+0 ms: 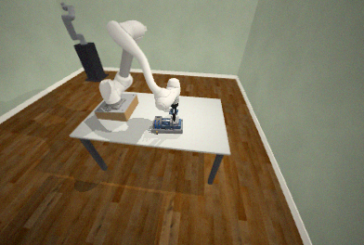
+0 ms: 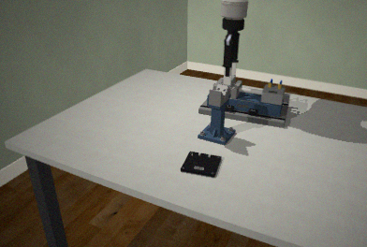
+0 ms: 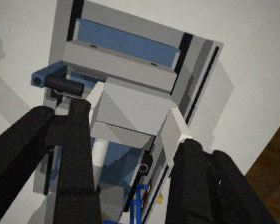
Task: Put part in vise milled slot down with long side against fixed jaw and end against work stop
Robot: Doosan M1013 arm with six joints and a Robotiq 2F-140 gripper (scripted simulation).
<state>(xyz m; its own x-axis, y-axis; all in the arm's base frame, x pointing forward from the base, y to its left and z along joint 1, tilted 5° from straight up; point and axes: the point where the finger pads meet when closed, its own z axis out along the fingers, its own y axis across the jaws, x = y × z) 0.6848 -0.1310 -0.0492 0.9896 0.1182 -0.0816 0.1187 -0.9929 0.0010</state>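
My gripper is now 30 mm above the part. From my hand the other things lie so: cylinder rod: 90 mm behind, 10 mm to the left, 50 mm below; then fixed jaw: 30 mm ahead, 20 mm to the left, 50 mm below; then work stop: 10 mm behind, 70 mm to the left, 30 mm below.
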